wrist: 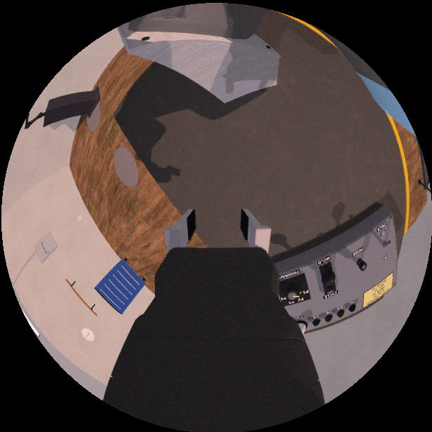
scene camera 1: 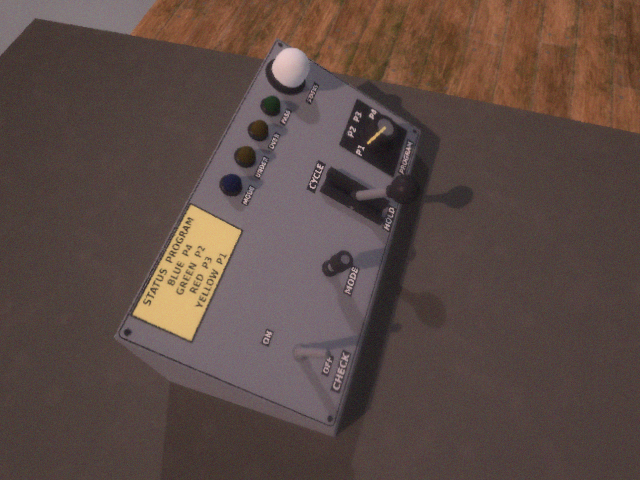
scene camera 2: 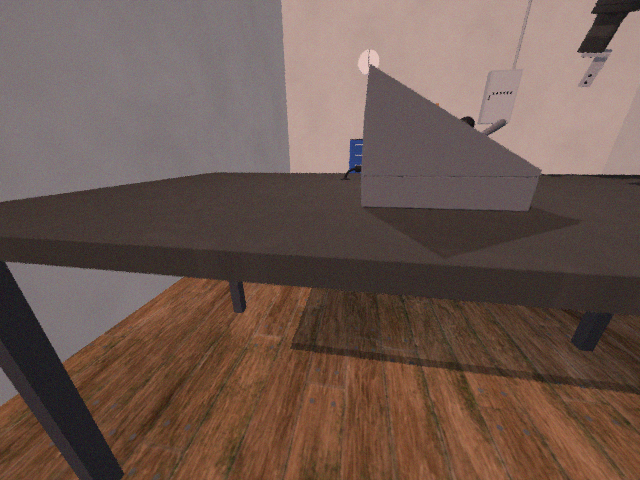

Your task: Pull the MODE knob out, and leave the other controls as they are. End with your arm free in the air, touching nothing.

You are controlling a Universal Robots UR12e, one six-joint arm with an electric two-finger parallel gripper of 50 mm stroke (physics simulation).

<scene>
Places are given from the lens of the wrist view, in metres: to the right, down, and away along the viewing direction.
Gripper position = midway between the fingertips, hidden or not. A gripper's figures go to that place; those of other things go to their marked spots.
my gripper [wrist: 217, 218]: 0.00, 0.00, 0.17
grey sloped control box [wrist: 318, 305]: 0.33, 0.28, 0.32
</scene>
